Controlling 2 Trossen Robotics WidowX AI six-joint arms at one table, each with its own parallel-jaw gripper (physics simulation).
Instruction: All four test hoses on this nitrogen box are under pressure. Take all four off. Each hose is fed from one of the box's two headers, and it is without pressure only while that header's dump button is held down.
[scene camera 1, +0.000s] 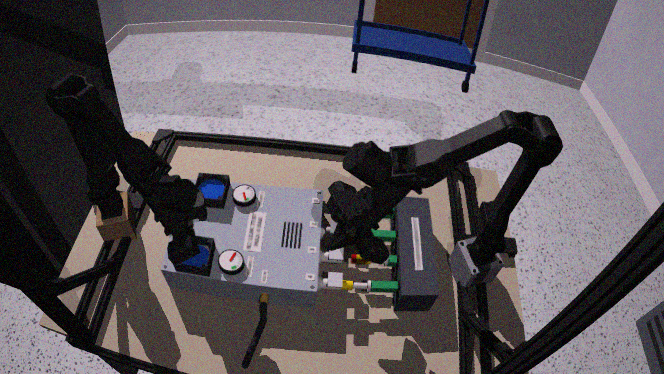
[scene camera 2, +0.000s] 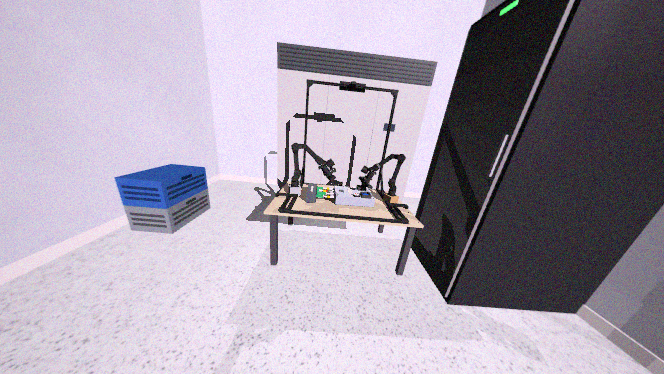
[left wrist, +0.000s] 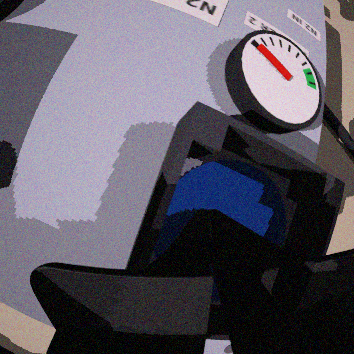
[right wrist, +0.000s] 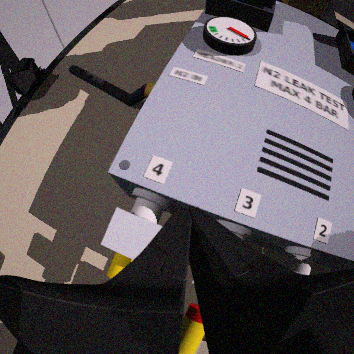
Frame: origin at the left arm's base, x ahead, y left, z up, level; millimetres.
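Seen in the pictures: left gripper, fingertip midpoint: (scene camera 1: 198, 253) (left wrist: 206, 218); right gripper, fingertip midpoint: (scene camera 1: 329, 249) (scene camera 2: 333, 181) (right wrist: 186, 216); left arm's base, link origin: (scene camera 1: 111, 208) (scene camera 2: 391, 194); right arm's base, link origin: (scene camera 1: 481, 253) (scene camera 2: 294, 185).
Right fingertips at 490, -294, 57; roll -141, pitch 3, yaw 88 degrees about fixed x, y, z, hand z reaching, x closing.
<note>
Pixels of each thing's top centre, then the offset from my right fingertips to it, as dx, dy, dz. "*": a spot on its surface instead.
- port 4 hose, surface spot: (right wrist: 119, 263) (scene camera 1: 346, 283) * +26, -48, -76
- yellow collar, surface spot: (right wrist: 193, 326) (scene camera 1: 358, 257) * +77, +7, -76
- dark block, surface spot: (scene camera 1: 416, 252) * +199, -34, -61
- black supply hose, surface spot: (right wrist: 102, 86) (scene camera 1: 258, 337) * -187, -99, -129
- far button, top centre: (scene camera 1: 210, 190) -201, +266, -45
- far gauge, surface spot: (scene camera 1: 244, 194) * -122, +228, -45
The grey nitrogen box (scene camera 1: 275, 208) (left wrist: 105, 88) (right wrist: 211, 123) (scene camera 2: 353, 198) lies on the table. It has two blue dump buttons at its left end. My left gripper (scene camera 1: 182, 256) (left wrist: 206, 218) is shut and empty, with its tips on the near blue button (scene camera 1: 198, 260) (left wrist: 225, 189). Beside that button a gauge (scene camera 1: 231, 261) (left wrist: 279, 77) has its red needle far from its green mark. My right gripper (scene camera 1: 327, 243) (right wrist: 186, 216) is shut and empty, at the box's port side between ports 4 and 3. The port 4 hose (scene camera 1: 347, 285) (right wrist: 119, 263) has a yellow collar. A red and yellow collar (scene camera 1: 358, 259) (right wrist: 193, 326) lies by port 3.
A dark block (scene camera 1: 416, 252) at the right holds the hoses' green ends (scene camera 1: 384, 286). A black supply hose (scene camera 1: 258, 326) (right wrist: 102, 86) runs from the box's front. The far button (scene camera 1: 212, 189) and far gauge (scene camera 1: 244, 194) are uncovered. A blue cart (scene camera 1: 412, 42) stands behind the table.
</note>
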